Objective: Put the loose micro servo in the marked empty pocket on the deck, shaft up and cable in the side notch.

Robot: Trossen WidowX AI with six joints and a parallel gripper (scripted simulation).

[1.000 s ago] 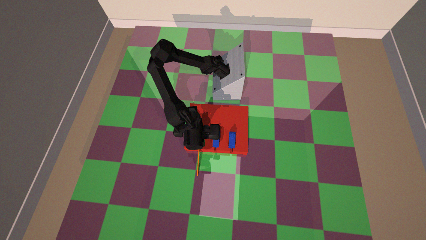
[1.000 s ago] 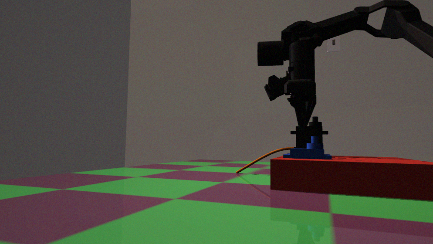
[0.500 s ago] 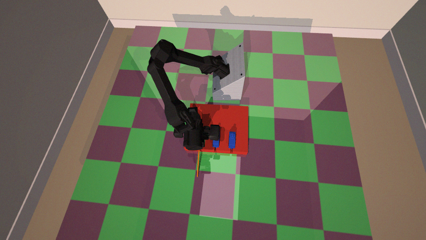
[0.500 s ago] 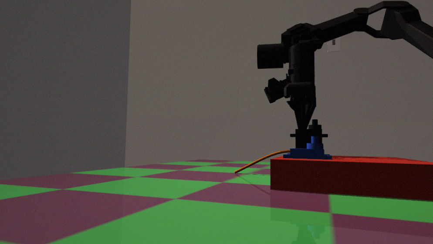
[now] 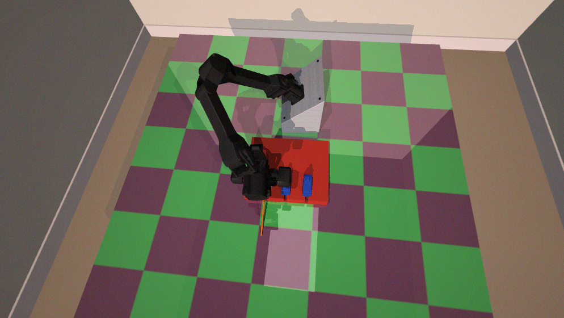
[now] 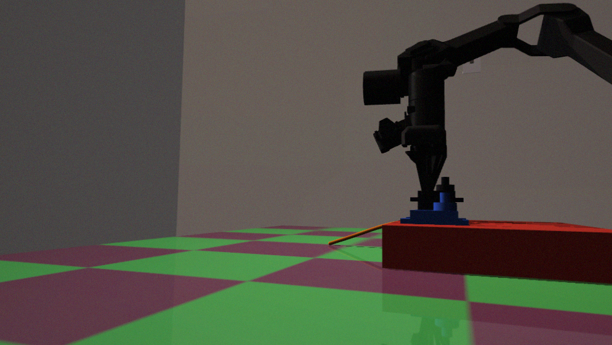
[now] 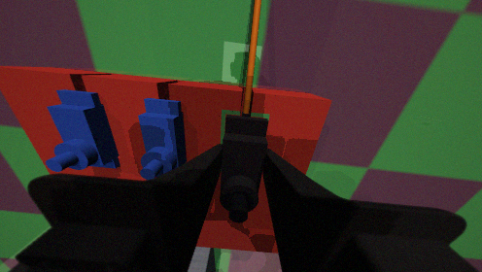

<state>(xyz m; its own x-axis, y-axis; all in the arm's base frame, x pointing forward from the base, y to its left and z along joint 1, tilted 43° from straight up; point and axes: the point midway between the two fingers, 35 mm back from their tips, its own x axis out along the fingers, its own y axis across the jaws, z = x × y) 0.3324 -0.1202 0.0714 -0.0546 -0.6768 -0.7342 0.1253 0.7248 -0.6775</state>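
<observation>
My gripper tip is now 110 mm past the red deck, 90 mm to the right of it and 60 mm above it.
</observation>
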